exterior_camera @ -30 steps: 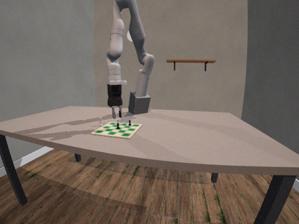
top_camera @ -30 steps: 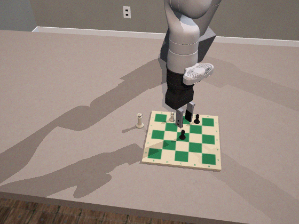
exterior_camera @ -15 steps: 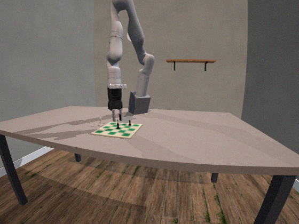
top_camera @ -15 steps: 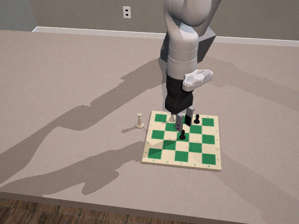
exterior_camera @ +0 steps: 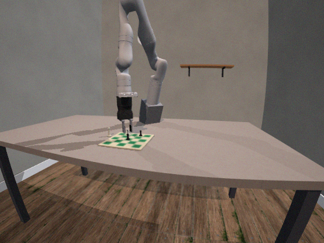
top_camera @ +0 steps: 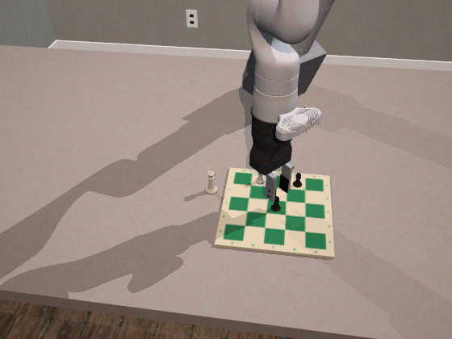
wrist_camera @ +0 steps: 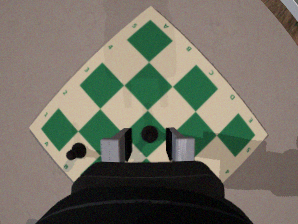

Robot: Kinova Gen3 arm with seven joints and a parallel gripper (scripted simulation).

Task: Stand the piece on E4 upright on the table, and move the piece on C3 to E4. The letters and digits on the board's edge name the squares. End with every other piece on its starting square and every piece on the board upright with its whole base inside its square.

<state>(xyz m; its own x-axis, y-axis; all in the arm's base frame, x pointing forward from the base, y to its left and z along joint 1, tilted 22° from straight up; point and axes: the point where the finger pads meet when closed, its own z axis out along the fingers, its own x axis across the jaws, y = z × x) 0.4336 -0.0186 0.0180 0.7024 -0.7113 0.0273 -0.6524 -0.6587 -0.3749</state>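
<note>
My hand is 6 cm above the chessboard. The rest, counted from my hand: white pawn 8 cm behind, 4 cm to the right, 4 cm below.
</note>
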